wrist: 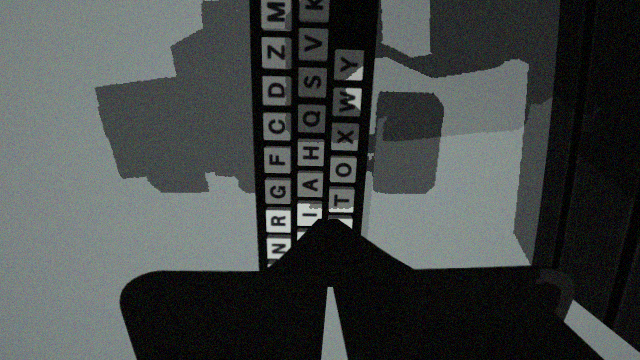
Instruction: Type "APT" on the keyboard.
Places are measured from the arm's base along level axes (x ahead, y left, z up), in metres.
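Pixels of known places: gripper, between the fingertips: (327,228).
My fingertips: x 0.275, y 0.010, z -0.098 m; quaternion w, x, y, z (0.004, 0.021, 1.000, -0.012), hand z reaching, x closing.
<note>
Ahead of a thing's pixels: the offset from my fingertips to its middle. "spot": to the spot under its first point.
The black keyboard @[spot: 0.018 m back, 0.089 m right, 0.052 m down] (353,25) runs up the middle of the wrist view, with grey letter keys in three columns. The A key @[0.007 m ahead, 0.005 m right, 0.049 m down] (311,185) is in the middle column, between H and I. The T key @[0.011 m back, 0.006 m left, 0.049 m down] (342,200) is in the right column, below O. The P key does not show. My gripper (327,228) is shut and empty. Its dark tips overlap the lower part of the keyboard, just below and left of the T key and below the A key. They partly cover the I key and the key below T. Whether the tips touch a key cannot be told.
A pale surface with grey shadows lies on both sides of the keyboard. A dark, ridged structure (600,125) runs along the right edge of the view. The dark gripper body hides the keyboard's lower end.
</note>
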